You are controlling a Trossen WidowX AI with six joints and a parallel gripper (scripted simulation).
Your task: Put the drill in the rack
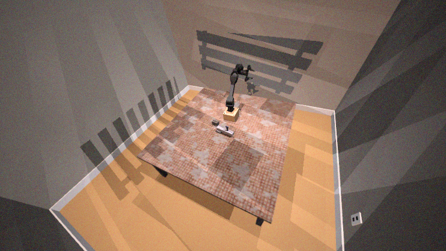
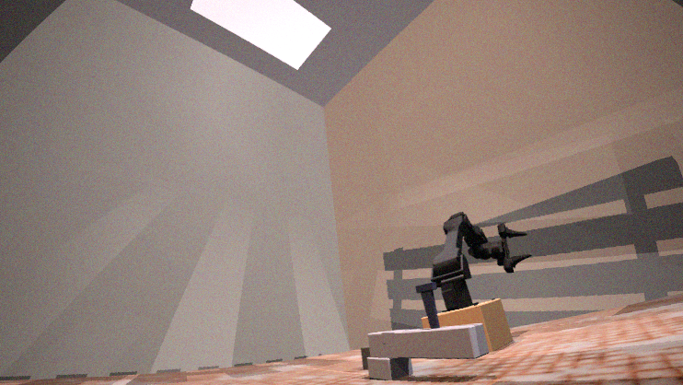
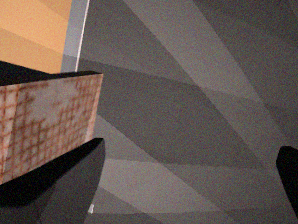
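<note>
Now: the dark key 78 cm ahead of my gripper tip, 18 cm below it and 9 cm to the left of it. From my gripper tip the other things lie so: dark block (71 cm ahead, 25 cm below, 11 cm to the right); then grey block (78 cm ahead, 23 cm below, 6 cm to the left); then drill (78 cm ahead, 22 cm below, 4 cm to the left).
</note>
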